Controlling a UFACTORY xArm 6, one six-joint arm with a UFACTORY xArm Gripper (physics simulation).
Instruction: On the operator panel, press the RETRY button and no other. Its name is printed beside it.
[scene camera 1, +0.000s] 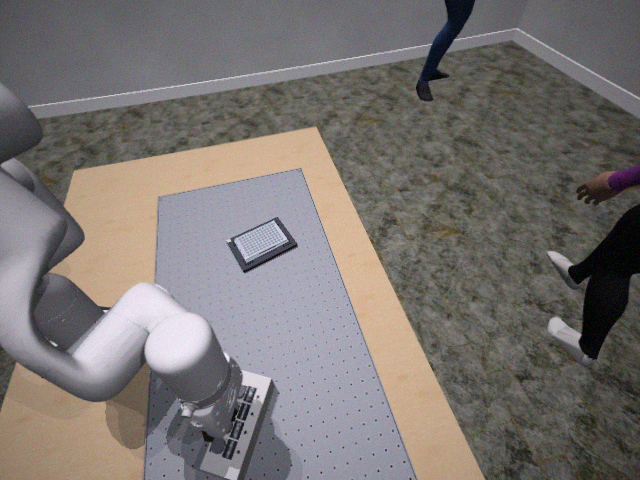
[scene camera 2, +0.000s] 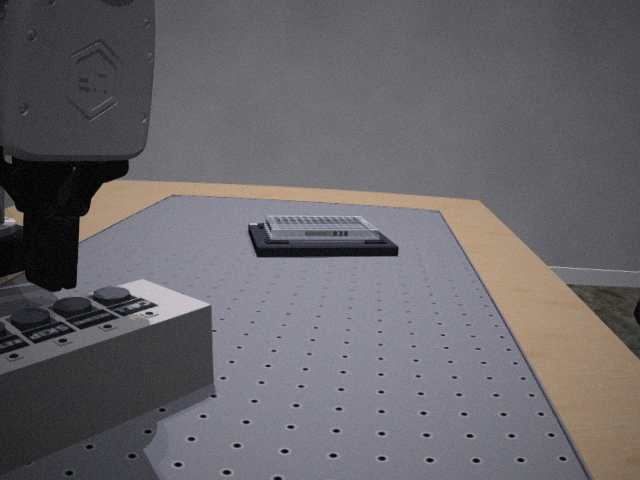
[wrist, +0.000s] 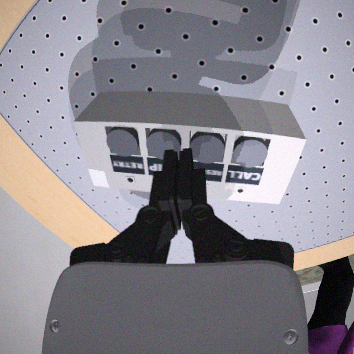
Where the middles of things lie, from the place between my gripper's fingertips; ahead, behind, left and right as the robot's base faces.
My gripper is now 1 cm short of the operator panel (scene camera 2: 74, 378), 1 cm to the left of it and 4 cm above it. Also, from my hand: clear well plate (scene camera 2: 297, 229) (12 cm ahead, 43 cm to the left, 5 cm below).
